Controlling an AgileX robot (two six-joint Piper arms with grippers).
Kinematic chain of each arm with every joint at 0, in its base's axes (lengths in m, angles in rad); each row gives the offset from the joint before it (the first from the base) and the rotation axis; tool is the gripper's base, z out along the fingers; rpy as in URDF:
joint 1: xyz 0 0 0.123 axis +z
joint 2: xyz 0 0 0 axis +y
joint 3: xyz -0.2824 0 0.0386 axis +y
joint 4: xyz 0.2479 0 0.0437 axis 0.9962 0 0.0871
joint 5: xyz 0 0 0 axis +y
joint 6: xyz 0.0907 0 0.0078 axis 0.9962 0 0.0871
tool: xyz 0 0 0 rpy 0 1.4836 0
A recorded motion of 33 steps. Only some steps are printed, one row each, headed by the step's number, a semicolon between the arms.
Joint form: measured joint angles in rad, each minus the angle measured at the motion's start. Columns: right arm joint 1, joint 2, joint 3, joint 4, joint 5, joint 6; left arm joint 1, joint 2, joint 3, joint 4, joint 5, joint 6.
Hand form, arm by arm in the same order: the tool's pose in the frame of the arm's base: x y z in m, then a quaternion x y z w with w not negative. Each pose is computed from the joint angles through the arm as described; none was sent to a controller.
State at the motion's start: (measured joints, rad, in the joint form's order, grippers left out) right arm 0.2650 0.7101 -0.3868 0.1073 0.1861 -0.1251; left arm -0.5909 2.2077 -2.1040 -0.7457 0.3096 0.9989
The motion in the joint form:
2: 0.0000 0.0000 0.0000 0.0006 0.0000 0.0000; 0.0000 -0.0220 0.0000 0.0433 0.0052 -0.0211
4: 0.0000 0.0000 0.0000 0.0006 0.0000 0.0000; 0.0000 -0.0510 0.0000 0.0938 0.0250 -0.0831
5: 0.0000 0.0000 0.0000 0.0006 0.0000 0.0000; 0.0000 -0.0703 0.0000 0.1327 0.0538 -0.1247
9: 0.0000 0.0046 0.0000 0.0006 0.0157 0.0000; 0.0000 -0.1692 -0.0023 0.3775 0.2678 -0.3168
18: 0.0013 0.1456 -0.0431 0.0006 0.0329 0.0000; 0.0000 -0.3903 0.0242 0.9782 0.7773 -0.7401
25: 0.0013 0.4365 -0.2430 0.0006 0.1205 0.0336; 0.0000 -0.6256 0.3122 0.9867 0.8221 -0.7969
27: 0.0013 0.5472 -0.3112 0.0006 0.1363 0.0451; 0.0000 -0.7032 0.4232 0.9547 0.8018 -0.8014
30: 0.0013 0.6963 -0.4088 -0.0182 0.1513 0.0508; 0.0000 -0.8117 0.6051 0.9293 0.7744 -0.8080
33: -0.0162 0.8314 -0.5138 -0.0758 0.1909 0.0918; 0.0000 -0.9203 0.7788 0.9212 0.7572 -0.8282
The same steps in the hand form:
2: 0.1375 0.0392 0.2617 -0.12416 0.83003 0.07499 0.53853; 0.4314 -0.3114 0.3336 0.39310 0.67899 -0.16728 0.59705
4: 0.1375 0.0392 0.2617 -0.12416 0.83003 0.07499 0.53853; 0.4257 -0.3075 0.3467 0.38956 0.68000 -0.16972 0.59753
5: 0.1375 0.0392 0.2617 -0.12416 0.83003 0.07499 0.53853; 0.4212 -0.3051 0.3540 0.39264 0.68254 -0.17101 0.59222
9: 0.1375 0.0394 0.2598 -0.12542 0.83535 0.07461 0.53000; 0.3958 -0.2871 0.3839 0.43071 0.70809 -0.14269 0.54105
18: 0.1586 0.0455 0.2508 -0.13021 0.86431 0.06987 0.48077; 0.3434 -0.2080 0.4347 0.38145 0.82429 0.04768 0.41565
25: 0.2148 0.0617 0.2507 -0.12268 0.90548 0.07090 0.40004; 0.2896 -0.1706 0.4340 0.36556 0.85114 0.04864 0.37358
27: 0.2372 0.0679 0.2442 -0.11898 0.91749 0.07017 0.37301; 0.2717 -0.1619 0.4272 0.36671 0.85502 0.03308 0.36520
30: 0.2687 0.0761 0.2325 -0.12497 0.92901 0.06157 0.34283; 0.2471 -0.1481 0.4070 0.37042 0.86328 0.02317 0.34205
33: 0.2996 0.0772 0.2201 -0.12147 0.94138 0.04388 0.31166; 0.2216 -0.1319 0.3855 0.36740 0.87330 0.01991 0.31932

